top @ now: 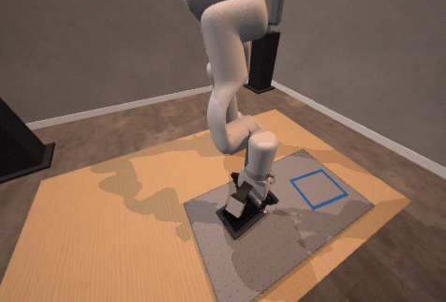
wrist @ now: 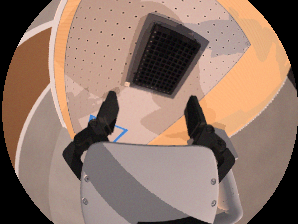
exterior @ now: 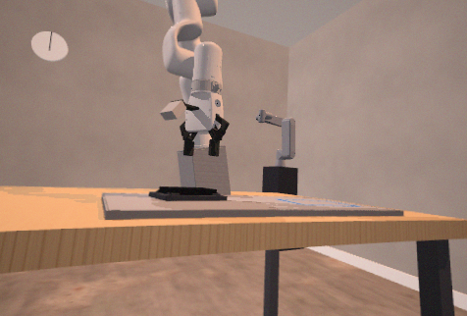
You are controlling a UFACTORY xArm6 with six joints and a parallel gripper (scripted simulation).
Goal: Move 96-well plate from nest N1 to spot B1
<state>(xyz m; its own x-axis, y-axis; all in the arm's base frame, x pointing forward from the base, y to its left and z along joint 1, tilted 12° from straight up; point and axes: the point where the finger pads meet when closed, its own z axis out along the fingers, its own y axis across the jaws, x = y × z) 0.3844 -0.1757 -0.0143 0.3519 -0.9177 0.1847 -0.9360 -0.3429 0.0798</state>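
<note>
The black 96-well plate lies 20 mm behind my hand, 20 mm to the right of it and 100 mm below it. The rest, counted from my hand: dark plate nest N1 (20 mm behind, 20 mm to the right, 110 mm below).
</note>
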